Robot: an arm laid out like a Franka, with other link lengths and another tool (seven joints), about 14 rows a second.
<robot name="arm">
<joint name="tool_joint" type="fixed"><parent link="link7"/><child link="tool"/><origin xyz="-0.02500 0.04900 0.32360" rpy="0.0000 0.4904 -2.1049"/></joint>
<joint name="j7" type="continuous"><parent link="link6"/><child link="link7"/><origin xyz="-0.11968 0.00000 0.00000" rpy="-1.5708 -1.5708 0.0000"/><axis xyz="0 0 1"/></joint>
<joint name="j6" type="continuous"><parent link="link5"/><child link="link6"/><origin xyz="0.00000 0.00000 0.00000" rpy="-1.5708 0.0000 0.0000"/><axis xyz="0 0 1"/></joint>
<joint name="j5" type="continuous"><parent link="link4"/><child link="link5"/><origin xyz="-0.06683 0.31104 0.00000" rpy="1.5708 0.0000 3.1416"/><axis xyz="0 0 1"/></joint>
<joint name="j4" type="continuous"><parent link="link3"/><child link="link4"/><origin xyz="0.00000 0.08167 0.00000" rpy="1.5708 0.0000 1.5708"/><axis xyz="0 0 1"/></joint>
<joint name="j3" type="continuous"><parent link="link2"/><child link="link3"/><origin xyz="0.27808 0.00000 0.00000" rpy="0.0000 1.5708 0.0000"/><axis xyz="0 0 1"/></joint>
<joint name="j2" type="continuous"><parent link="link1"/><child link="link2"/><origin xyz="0.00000 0.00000 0.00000" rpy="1.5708 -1.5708 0.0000"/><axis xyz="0 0 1"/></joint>
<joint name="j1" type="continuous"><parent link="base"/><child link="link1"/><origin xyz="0.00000 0.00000 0.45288" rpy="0.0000 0.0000 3.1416"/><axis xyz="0 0 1"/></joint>
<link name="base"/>
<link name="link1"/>
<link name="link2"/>
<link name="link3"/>
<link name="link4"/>
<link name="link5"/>
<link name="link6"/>
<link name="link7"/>
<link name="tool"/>
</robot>
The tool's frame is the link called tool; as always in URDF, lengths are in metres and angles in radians. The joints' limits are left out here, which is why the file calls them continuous.
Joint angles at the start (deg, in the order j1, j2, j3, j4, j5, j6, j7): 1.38 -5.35 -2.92 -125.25 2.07 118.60 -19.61
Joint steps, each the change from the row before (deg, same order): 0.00 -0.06 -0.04 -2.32 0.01 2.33 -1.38; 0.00 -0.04 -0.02 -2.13 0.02 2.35 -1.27; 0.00 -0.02 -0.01 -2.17 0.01 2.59 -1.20; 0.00 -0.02 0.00 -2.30 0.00 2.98 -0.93; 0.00 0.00 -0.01 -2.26 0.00 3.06 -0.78; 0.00 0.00 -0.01 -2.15 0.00 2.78 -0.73; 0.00 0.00 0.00 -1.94 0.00 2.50 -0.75; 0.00 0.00 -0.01 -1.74 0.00 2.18 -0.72; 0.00 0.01 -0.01 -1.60 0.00 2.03 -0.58
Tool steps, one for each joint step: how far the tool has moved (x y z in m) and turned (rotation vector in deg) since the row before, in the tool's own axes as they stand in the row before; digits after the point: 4 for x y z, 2 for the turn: -0.0093 -0.0015 0.0084 0.53 0.03 -1.15; -0.0079 -0.0009 0.0078 0.36 0.15 -1.14; -0.0075 -0.0006 0.0079 0.20 0.24 -1.16; -0.0070 -0.0002 0.0083 -0.12 0.37 -1.04; -0.0067 -0.0002 0.0080 -0.28 0.41 -0.95; -0.0069 -0.0012 0.0071 -0.18 0.31 -0.85; -0.0063 -0.0015 0.0060 -0.11 0.26 -0.85; -0.0060 -0.0019 0.0051 -0.04 0.20 -0.78; -0.0055 -0.0019 0.0045 -0.09 0.18 -0.65
